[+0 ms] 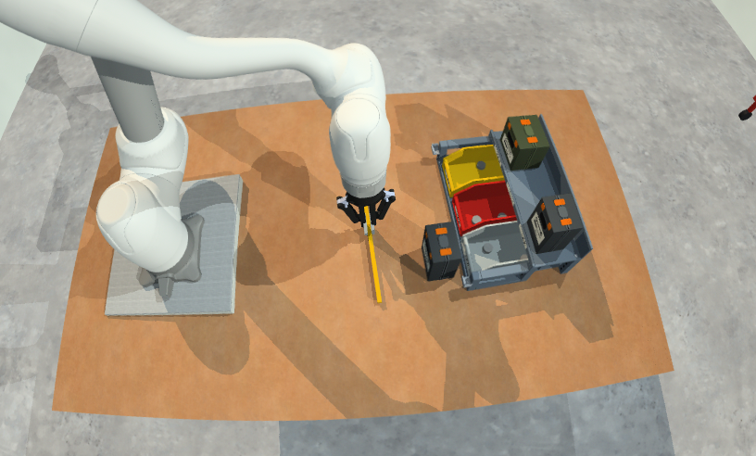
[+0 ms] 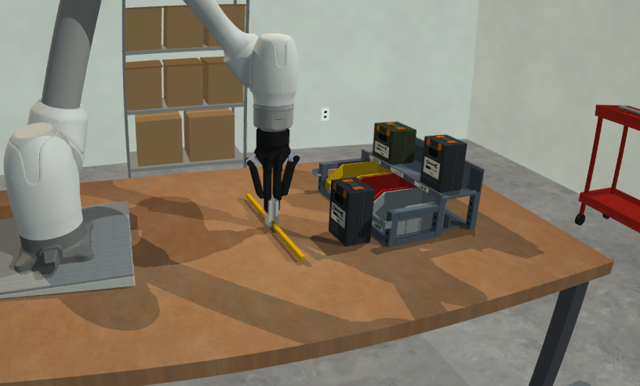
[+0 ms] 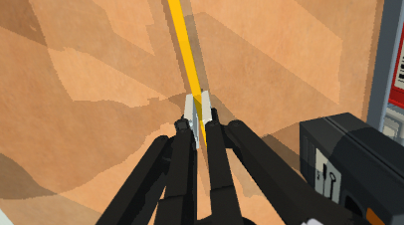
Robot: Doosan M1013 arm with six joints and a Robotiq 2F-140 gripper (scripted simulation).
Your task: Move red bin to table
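Now: the red open bin 31 cm ahead of my hand and 1 cm to the left of it. From my hand the other things lie so: yellow bin 30 cm ahead, 12 cm to the left; dark grey case 16 cm ahead, 10 cm to the right, 2 cm above; yellow bar 3 cm below.
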